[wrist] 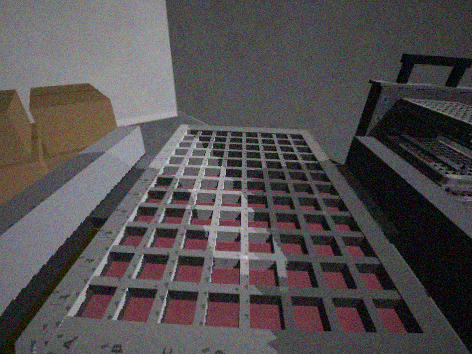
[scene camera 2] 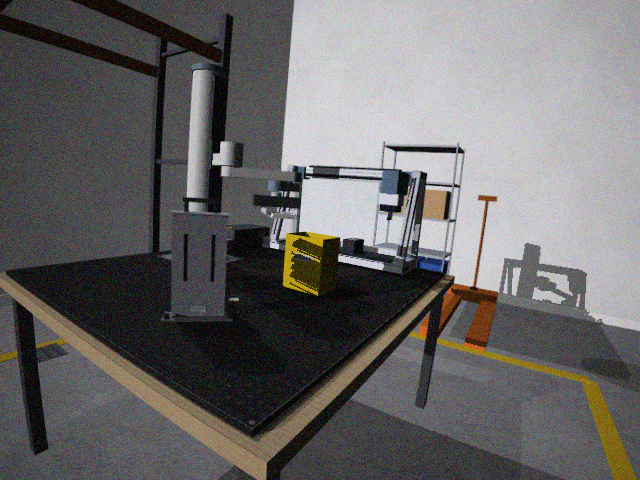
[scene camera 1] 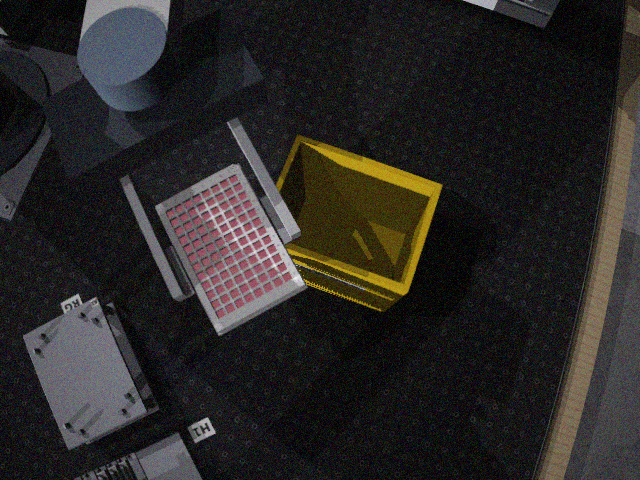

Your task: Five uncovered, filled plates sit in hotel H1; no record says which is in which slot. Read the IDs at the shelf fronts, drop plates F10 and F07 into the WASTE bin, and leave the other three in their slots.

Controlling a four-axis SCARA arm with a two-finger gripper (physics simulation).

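Frame: origin at the arm's base, x ahead, y left, z up, level; millimetres.
Seen in the pictures: gripper, fingertip midpoint: [wrist: 244, 150] [scene camera 2: 282, 213] [scene camera 1: 238, 267].
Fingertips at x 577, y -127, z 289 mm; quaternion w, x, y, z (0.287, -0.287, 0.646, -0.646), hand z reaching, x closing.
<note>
Offsets run from my fingertips to a thing's middle.
My gripper [scene camera 1: 237, 267] [scene camera 2: 279, 212] [wrist: 244, 150] is shut on a filled plate @(dy +16, dx -17, dz -9 mm) [scene camera 1: 222, 304] [wrist: 230, 275], grey with red wells, one finger along each long side. The plate is level; its ID front does not show. It hangs just left of the yellow WASTE bin @(dy +101, dx +69, dz -176 mm) [scene camera 1: 372, 167] [scene camera 2: 310, 266] in scene camera 1, one corner overlapping the bin's near left rim in that view. Hotel H1 @(dy -329, dx -27, dz -116 mm) [scene camera 1: 168, 457] [wrist: 367, 102] shows in part at the bottom left of scene camera 1 and at the right of the wrist view, with plates in it; no ID is readable.
A grey station @(dy -173, dx -193, dz -241 mm) [scene camera 1: 85, 374] labelled RG stands beside H1, left of the bin. A grey device [scene camera 1: 527, 10] shows at the top right. The arm's column [scene camera 2: 201, 139] and a gantry frame [scene camera 2: 416, 222] stand on the table. Boxes [wrist: 72, 117] show behind the left finger.
</note>
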